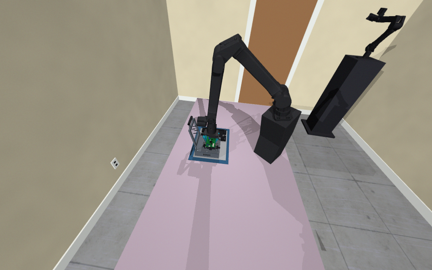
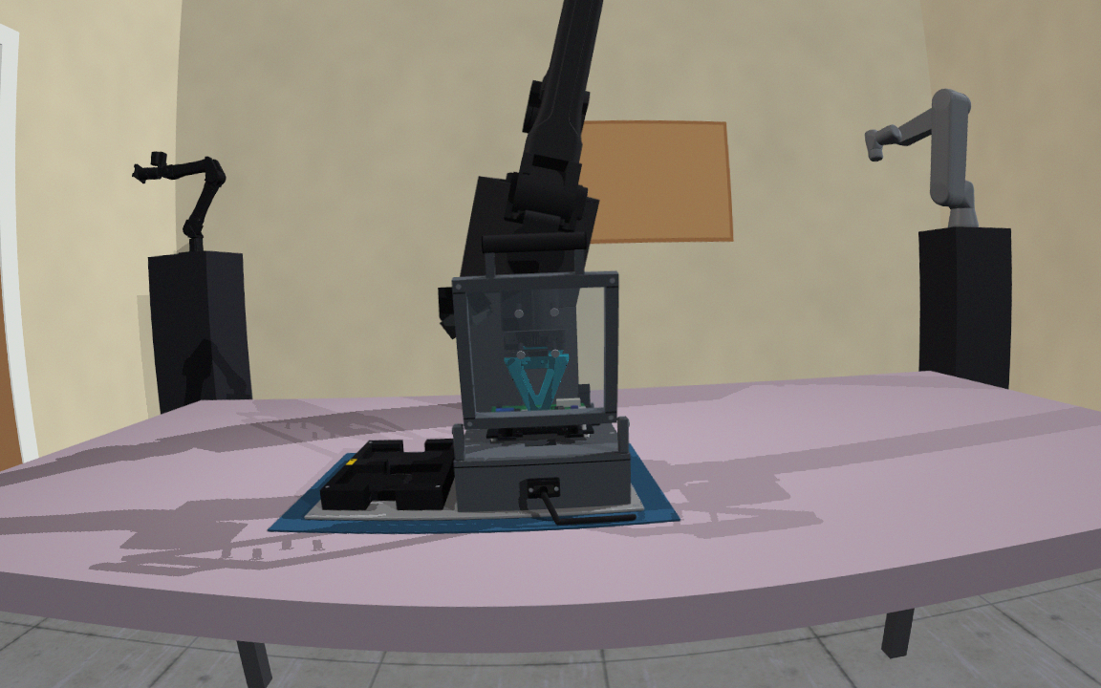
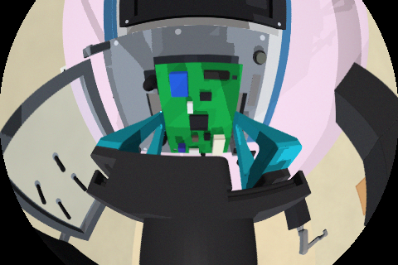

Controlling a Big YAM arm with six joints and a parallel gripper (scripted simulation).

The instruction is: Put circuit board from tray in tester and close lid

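The green circuit board lies right at my hand. Also, from my hand: pin plate 20 mm below, 10 mm to the left, 10 mm ahead; then lid 130 mm ahead, 90 mm above, 10 mm to the left.
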